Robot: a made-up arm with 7 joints. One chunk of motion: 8 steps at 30 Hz.
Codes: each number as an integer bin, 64 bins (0 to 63) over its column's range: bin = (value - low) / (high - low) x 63, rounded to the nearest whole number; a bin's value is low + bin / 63 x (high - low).
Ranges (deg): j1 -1..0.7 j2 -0.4..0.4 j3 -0.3..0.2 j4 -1.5..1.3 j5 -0.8..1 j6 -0.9..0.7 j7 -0.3..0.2
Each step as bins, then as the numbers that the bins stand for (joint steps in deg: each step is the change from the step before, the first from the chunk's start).
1 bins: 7 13 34 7 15 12 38
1 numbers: -0.811 -0.235 -0.030 -1.189 -0.371 -0.595 0.002
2 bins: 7 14 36 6 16 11 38
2 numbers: -0.811 -0.222 -0.014 -1.233 -0.343 -0.621 0.002
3 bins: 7 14 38 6 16 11 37
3 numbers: -0.811 -0.222 0.002 -1.233 -0.343 -0.621 -0.006
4 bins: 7 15 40 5 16 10 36
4 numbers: -0.811 -0.210 0.017 -1.278 -0.343 -0.646 -0.014
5 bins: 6 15 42 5 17 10 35
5 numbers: -0.838 -0.210 0.033 -1.278 -0.314 -0.646 -0.022
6 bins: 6 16 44 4 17 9 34
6 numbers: -0.838 -0.197 0.049 -1.322 -0.314 -0.671 -0.030
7 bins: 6 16 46 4 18 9 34
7 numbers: -0.838 -0.197 0.065 -1.322 -0.286 -0.671 -0.030
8 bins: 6 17 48 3 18 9 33
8 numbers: -0.838 -0.184 0.081 -1.367 -0.286 -0.671 -0.038
